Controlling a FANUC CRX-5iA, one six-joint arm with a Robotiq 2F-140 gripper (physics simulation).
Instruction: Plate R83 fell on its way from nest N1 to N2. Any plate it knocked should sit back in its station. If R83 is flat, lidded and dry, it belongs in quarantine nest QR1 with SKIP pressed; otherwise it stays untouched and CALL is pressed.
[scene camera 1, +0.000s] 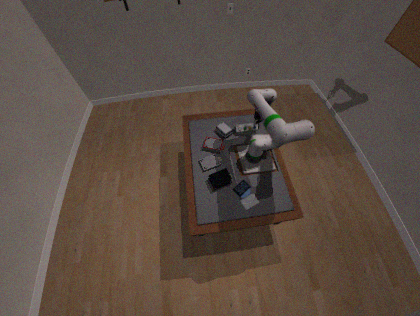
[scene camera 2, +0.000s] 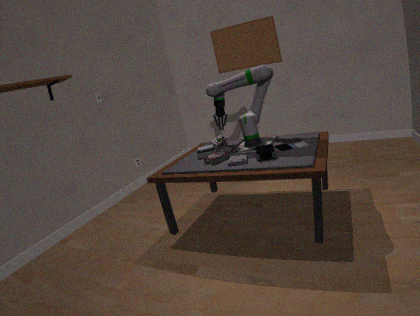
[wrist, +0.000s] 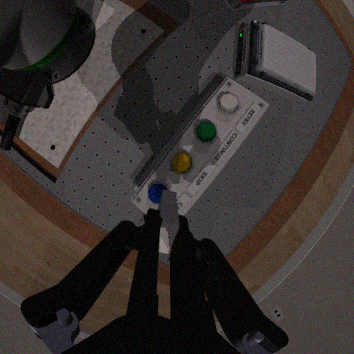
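Seen in the pictures: gripper, fingertip midpoint: (scene camera 1: 254, 124) (scene camera 2: 221, 134) (wrist: 165, 202); arm's base at its link origin: (scene camera 1: 253, 156) (scene camera 2: 253, 144) (wrist: 53, 43).
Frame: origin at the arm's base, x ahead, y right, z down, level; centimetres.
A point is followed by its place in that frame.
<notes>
My gripper (scene camera 1: 257, 121) {x -11.2, y 27.8, z -9.6 cm} (scene camera 2: 221, 128) {x -11.2, y 27.8, z -9.6 cm} (wrist: 165, 202) {x -11.2, y 27.8, z -9.6 cm} is shut and empty. In the wrist view its tips overlap the lower edge of the button panel (wrist: 250, 99) {x 5.4, y 31.3, z -7.2 cm}, beside the blue button (wrist: 157, 193) {x -11.6, y 27.2, z -7.0 cm}; the label there is mostly hidden. The yellow button (wrist: 181, 162) {x -6.6, y 27.7, z -7.0 cm} is by SKIP, the green button (wrist: 205, 131) {x -1.8, y 28.3, z -7.0 cm} by CONTINUE, the white button (wrist: 228, 102) {x 3.1, y 28.9, z -7.0 cm} by RETRY. The red-edged nest (scene camera 1: 213, 143) {x 31.9, y 21.4, z -4.0 cm} (scene camera 2: 216, 158) {x 40.4, y 19.3, z -3.7 cm} has a pale face. A pale-grey nest (scene camera 1: 209, 162) {x 40.5, y 4.0, z -2.2 cm} (scene camera 2: 238, 160) {x 45.8, y 3.0, z -2.2 cm}, a black block (scene camera 1: 220, 179) {x 36.6, y -15.4, z -5.7 cm} (scene camera 2: 265, 152) {x 44.2, y -15.1, z -5.0 cm}, a dark plate (scene camera 1: 242, 188) {x 21.0, y -26.4, z -1.6 cm} and a pale sheet (scene camera 1: 249, 201) {x 19.2, y -38.0, z -0.8 cm} lie farther along. R83's label is unreadable.
A white-topped device (scene camera 1: 224, 130) {x 18.2, y 31.1, z -6.9 cm} (wrist: 287, 61) {x 15.6, y 33.8, z -6.9 cm} with a green light stands beside the panel. The arm's base stands on a pale board (scene camera 1: 250, 168) {x 7.5, y -10.8, z -0.7 cm} (wrist: 75, 122) {x -10.0, y 11.3, z 0.7 cm} with a brown edge. The wooden table edge (wrist: 295, 170) {x 4.4, y 53.0, z -0.1 cm} runs past the panel.
</notes>
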